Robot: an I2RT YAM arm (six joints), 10 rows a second.
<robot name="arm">
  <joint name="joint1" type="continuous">
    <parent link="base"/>
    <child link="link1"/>
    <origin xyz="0 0 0.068"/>
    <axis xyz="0 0 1"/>
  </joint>
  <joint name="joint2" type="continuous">
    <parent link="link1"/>
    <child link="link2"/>
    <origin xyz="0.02 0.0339 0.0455"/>
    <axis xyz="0 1 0"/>
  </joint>
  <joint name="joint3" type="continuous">
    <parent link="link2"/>
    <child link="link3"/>
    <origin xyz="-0.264 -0.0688 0"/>
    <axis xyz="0 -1 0"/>
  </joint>
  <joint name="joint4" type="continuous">
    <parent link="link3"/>
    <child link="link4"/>
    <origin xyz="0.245 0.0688 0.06"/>
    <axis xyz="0 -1 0"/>
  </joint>
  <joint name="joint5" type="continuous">
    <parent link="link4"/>
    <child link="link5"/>
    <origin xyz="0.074 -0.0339 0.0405"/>
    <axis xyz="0 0 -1"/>
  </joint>
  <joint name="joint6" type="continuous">
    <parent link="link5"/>
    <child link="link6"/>
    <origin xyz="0.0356 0 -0.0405"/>
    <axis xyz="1 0 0"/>
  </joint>
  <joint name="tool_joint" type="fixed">
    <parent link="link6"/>
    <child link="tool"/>
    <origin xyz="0 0 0" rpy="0 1.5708 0"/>
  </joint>
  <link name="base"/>
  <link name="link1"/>
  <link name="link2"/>
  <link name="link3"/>
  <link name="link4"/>
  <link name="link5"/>
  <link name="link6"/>
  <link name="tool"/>
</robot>
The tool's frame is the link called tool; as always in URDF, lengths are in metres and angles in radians. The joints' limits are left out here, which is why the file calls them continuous.
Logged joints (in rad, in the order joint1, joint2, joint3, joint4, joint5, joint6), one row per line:
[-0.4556, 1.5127, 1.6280, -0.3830, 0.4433, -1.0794]
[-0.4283, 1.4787, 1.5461, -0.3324, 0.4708, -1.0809]
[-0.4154, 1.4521, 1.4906, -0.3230, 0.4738, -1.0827]
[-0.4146, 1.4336, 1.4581, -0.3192, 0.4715, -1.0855]
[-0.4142, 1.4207, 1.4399, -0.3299, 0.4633, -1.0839]
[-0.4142, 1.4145, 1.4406, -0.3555, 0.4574, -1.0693]
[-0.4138, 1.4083, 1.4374, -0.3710, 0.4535, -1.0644]
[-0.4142, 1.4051, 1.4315, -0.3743, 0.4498, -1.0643]
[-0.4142, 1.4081, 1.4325, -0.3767, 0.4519, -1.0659]
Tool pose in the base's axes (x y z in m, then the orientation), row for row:
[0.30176, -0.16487, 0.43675, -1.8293, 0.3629, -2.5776]
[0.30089, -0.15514, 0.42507, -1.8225, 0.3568, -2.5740]
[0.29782, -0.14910, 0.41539, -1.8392, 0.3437, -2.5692]
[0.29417, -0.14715, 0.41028, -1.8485, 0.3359, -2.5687]
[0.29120, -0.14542, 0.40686, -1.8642, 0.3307, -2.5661]
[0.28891, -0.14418, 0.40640, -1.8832, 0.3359, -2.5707]
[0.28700, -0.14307, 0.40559, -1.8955, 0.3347, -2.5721]
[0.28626, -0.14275, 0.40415, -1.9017, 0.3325, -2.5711]
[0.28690, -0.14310, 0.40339, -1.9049, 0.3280, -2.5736]
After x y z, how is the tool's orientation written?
As angles about the fixed x, y, z axes (roll, pitch, yaw), in radians.
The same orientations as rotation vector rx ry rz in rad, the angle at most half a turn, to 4 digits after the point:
[-0.2944, 2.0639, -1.4212]
[-0.3004, 2.0591, -1.4300]
[-0.3234, 2.0742, -1.4195]
[-0.3345, 2.0837, -1.4153]
[-0.3479, 2.0963, -1.4016]
[-0.3465, 2.1112, -1.3816]
[-0.3510, 2.1215, -1.3708]
[-0.3564, 2.1265, -1.3654]
[-0.3589, 2.1317, -1.3666]

